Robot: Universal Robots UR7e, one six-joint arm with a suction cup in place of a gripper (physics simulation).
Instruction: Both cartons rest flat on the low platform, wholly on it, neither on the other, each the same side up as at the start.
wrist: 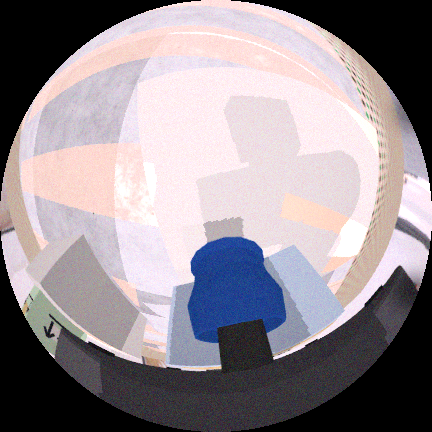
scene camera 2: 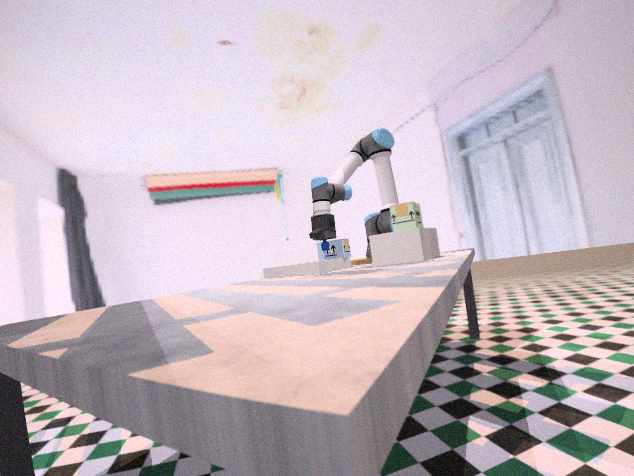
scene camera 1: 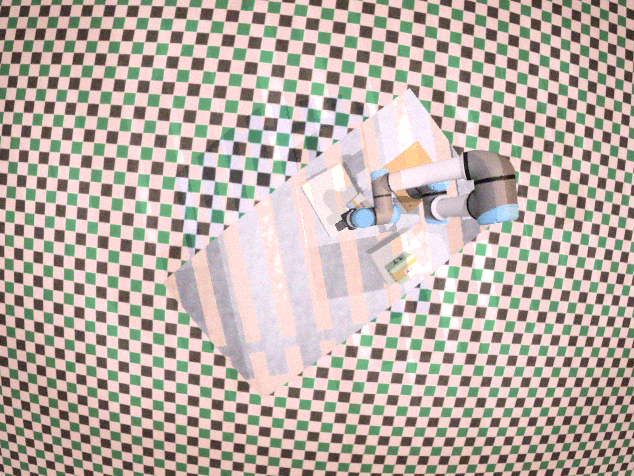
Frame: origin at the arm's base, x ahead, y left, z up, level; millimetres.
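Where they show: hand, its tool point: [wrist: 227, 267] [scene camera 2: 325, 250].
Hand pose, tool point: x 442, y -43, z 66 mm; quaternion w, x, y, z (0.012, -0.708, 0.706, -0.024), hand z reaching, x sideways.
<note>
Each offset is from my tool point to the centre of the thing.
The light-blue carton @(dx -89, dy -16, dz +0 mm) [scene camera 1: 360, 201] [scene camera 2: 339, 251] [wrist: 312, 292] stands upright, arrows up, at the right edge of the low pale platform @(dx -3, dy -116, dz -66 mm) [scene camera 1: 322, 192] [scene camera 2: 289, 270] [wrist: 175, 115]; whether it is wholly on it I cannot tell. The green carton @(dx -104, dy +339, dz +82 mm) [scene camera 1: 402, 267] [scene camera 2: 406, 221] [wrist: 44, 311] sits upright on the tall grey block @(dx -131, dy +308, dz -30 mm) [scene camera 1: 379, 256] [scene camera 2: 394, 249] [wrist: 92, 285]. My suction gripper [scene camera 1: 346, 221] [scene camera 2: 325, 246] [wrist: 227, 245] points down, its blue cup low above the platform, in front of the blue carton's arrow side. Nothing shows under the cup. Any contact with the carton is hidden.
An orange board [scene camera 1: 412, 156] [scene camera 2: 361, 261] lies beside the arm's base. The arm [scene camera 1: 425, 174] [scene camera 2: 386, 179] reaches over it and partly covers the blue carton from above. The tall block stands near the table's edge, to the right of the platform in scene camera 2.
</note>
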